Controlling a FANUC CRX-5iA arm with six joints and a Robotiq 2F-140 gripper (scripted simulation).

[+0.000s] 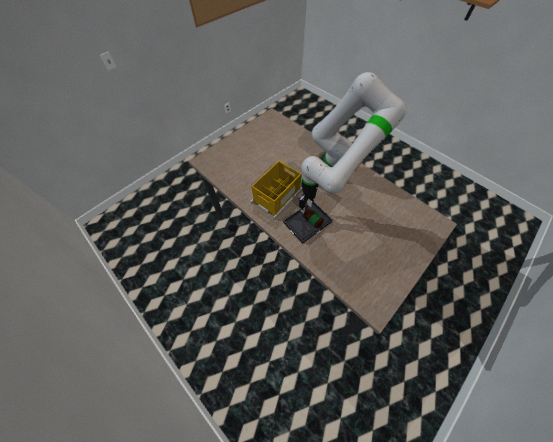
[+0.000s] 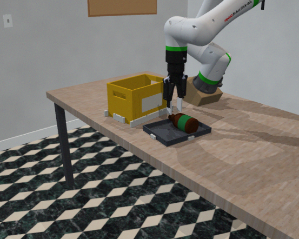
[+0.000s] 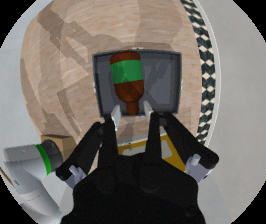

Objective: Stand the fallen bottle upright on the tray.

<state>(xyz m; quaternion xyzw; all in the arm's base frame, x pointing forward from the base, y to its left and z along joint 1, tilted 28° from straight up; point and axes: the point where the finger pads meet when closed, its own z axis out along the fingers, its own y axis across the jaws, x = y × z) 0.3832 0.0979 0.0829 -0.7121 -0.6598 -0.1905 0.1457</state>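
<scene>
The bottle is 6 cm below my hand and 5 cm to the left of it. Also, from my hand: yellow crate 24 cm to the right, 2 cm below, 2 cm ahead; then dark grey tray 9 cm below, 5 cm to the left, 3 cm ahead.
</scene>
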